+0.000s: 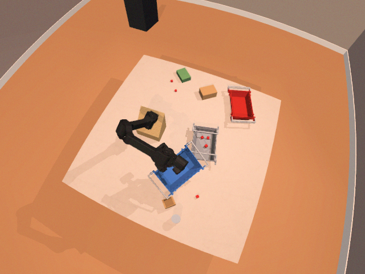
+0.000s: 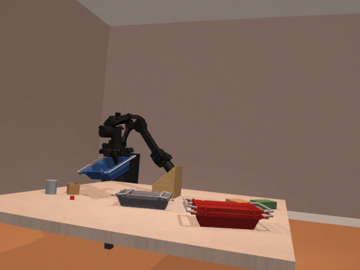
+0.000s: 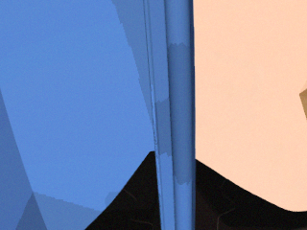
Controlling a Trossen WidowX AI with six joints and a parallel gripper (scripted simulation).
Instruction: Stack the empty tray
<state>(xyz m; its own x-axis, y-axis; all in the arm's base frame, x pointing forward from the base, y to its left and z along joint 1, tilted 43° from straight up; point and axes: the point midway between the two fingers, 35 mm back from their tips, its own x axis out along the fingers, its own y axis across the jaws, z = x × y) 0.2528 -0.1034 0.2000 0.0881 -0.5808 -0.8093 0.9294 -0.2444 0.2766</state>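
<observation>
The blue tray is 7 cm ahead of my gripper tip, 3 cm to the right of it and 1 cm above it. Round my gripper tip: grey cylinder 18 cm ahead, 28 cm to the right, 13 cm below; then brown box 9 cm ahead, 21 cm to the right, 15 cm below; then red cube 23 cm ahead, 9 cm to the right, 15 cm below.
</observation>
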